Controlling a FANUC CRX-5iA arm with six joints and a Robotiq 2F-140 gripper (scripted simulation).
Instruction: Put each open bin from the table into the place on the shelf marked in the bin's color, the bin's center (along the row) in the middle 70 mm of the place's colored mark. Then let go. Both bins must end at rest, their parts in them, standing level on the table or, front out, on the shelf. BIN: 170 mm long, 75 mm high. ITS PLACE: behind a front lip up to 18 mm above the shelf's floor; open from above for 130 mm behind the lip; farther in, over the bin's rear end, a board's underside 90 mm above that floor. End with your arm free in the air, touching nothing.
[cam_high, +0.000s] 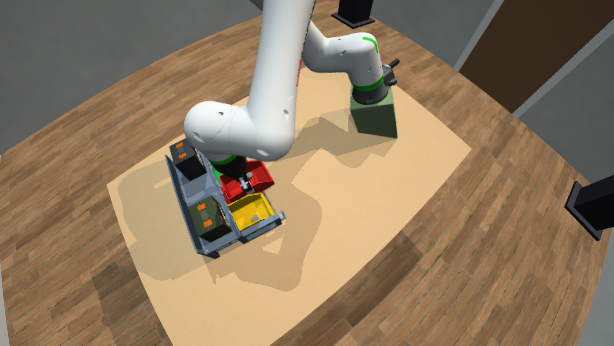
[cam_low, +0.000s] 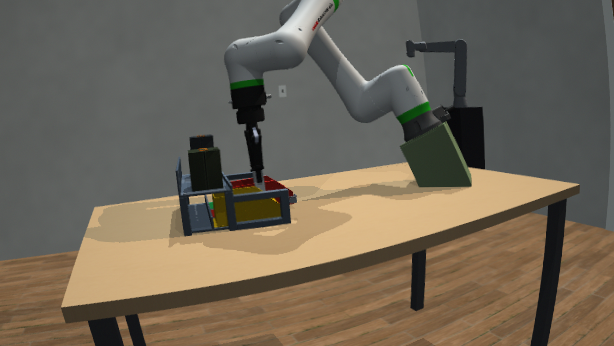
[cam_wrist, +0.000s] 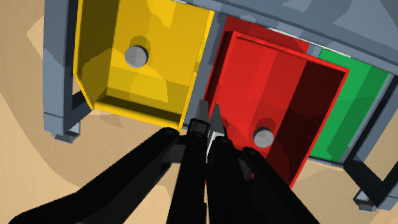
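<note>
Now: hand 50 mm to the left of the red bin, 40 mm above it and 10 mm past it. Round my hand: yellow bin: 60 mm to the left, 60 mm ahead, 40 mm below.
</note>
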